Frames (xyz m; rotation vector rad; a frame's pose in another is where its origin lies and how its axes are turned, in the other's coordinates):
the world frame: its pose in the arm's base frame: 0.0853 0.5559 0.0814 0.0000 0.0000 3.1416
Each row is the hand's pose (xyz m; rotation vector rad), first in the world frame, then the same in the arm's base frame.
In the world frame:
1: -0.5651 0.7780 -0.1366 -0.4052 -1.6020 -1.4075
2: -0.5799 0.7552 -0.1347 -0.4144 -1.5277 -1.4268
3: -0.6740 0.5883 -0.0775 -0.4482 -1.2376 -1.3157
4: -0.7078 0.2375 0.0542 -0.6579 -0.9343 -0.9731
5: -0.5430 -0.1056 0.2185 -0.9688 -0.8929 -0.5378
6: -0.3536 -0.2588 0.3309 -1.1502 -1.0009 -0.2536
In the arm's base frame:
1: 0.6504 -0.2221 -0.0552 1.5299 -0.3870 1.0937
2: 0.6652 -0.1993 -0.0533 1.4627 -0.3968 1.1287
3: 0.7593 -0.0324 0.0039 1.2533 -0.4539 1.4040
4: 0.7931 0.3184 0.1356 1.0534 -0.7417 1.8148
5: 0.6283 0.6615 0.2999 1.1174 -1.2124 2.0655
6: 0.4389 0.8147 0.4123 1.3252 -1.5229 2.0986

